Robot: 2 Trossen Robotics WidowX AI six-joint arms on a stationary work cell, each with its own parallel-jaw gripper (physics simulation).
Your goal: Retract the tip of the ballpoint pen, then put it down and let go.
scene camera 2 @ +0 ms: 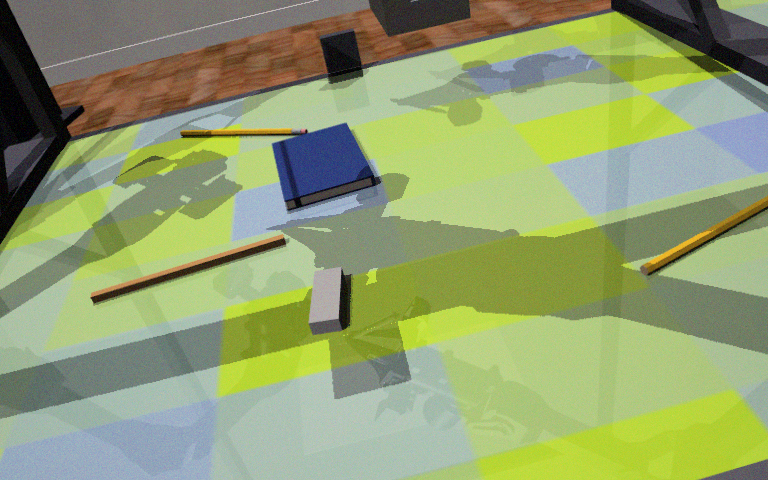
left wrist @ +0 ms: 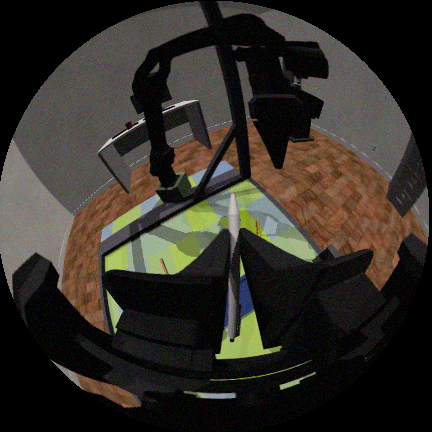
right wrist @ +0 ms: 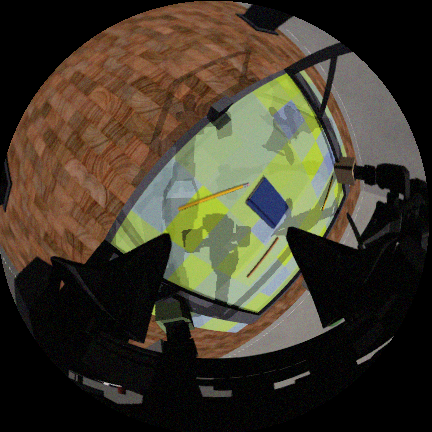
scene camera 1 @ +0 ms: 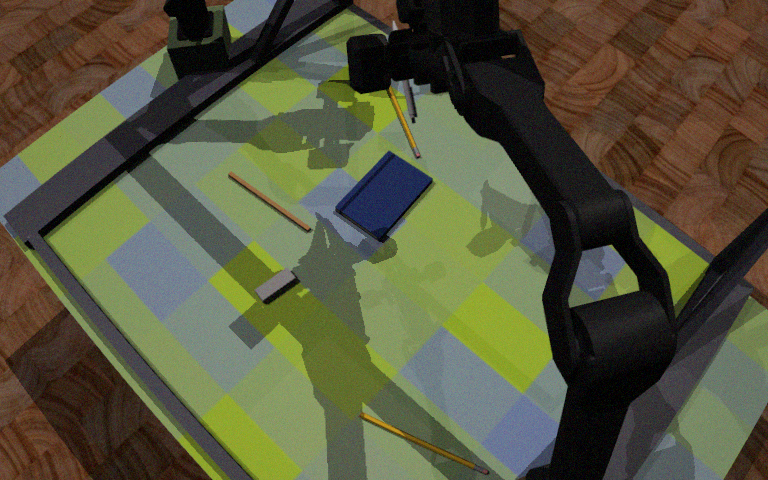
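Where they show: left gripper, between the fingertips: (left wrist: 233,233) (right wrist: 358,245) (scene camera 1: 396,42); right gripper, between the fingertips: (left wrist: 276,160) (right wrist: 230,236); left arm's base, origin of its link: (right wrist: 354,171); right arm's base, origin of its link: (left wrist: 169,180) (right wrist: 175,325) (scene camera 1: 195,26).
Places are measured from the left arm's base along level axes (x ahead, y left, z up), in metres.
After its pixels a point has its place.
The grey-white ballpoint pen (scene camera 1: 409,101) @[x 0.442, y -0.283, z 0.145 m] (left wrist: 233,217) @[x 0.500, y -0.325, z 0.197 m] is held above the table, its pale cone-shaped end pointing away from the left wrist and its dark button end toward it. Whether the writing point sticks out is too small to tell. My left gripper (scene camera 1: 399,56) @[x 0.496, y -0.321, z 0.184 m] (left wrist: 233,233) @[x 0.496, y -0.321, z 0.184 m] is shut on the pen's middle; in scene camera 1 its dark body hides part of the pen. The pen does not show in scene camera 2. My right gripper (right wrist: 230,236) @[x 0.594, y -0.474, z 0.133 m] is open and empty, high above the table; it also shows in the left wrist view (left wrist: 278,162) @[x 0.562, y -0.442, z 0.159 m].
A blue notebook (scene camera 1: 385,195) @[x 0.465, y -0.271, z -0.092 m] (scene camera 2: 322,161) @[x 0.467, y -0.263, z -0.092 m] lies mid-table. A yellow pencil (scene camera 1: 403,121) @[x 0.541, y -0.410, z -0.097 m] (scene camera 2: 243,132) @[x 0.552, y -0.414, z -0.099 m] lies by it, a brown stick (scene camera 1: 269,200) @[x 0.603, y -0.146, z -0.097 m] (scene camera 2: 186,268) @[x 0.607, y -0.141, z -0.098 m] and a grey eraser (scene camera 1: 275,285) @[x 0.489, y -0.046, z -0.092 m] (scene camera 2: 326,297) @[x 0.492, y -0.043, z -0.092 m] farther off. Another yellow pencil (scene camera 1: 424,443) @[x 0.177, y -0.010, z -0.097 m] (scene camera 2: 705,237) @[x 0.213, y 0.002, z -0.099 m] lies apart. Dark frame bars (scene camera 1: 84,178) @[x 0.872, y 0.035, z -0.084 m] edge the table.
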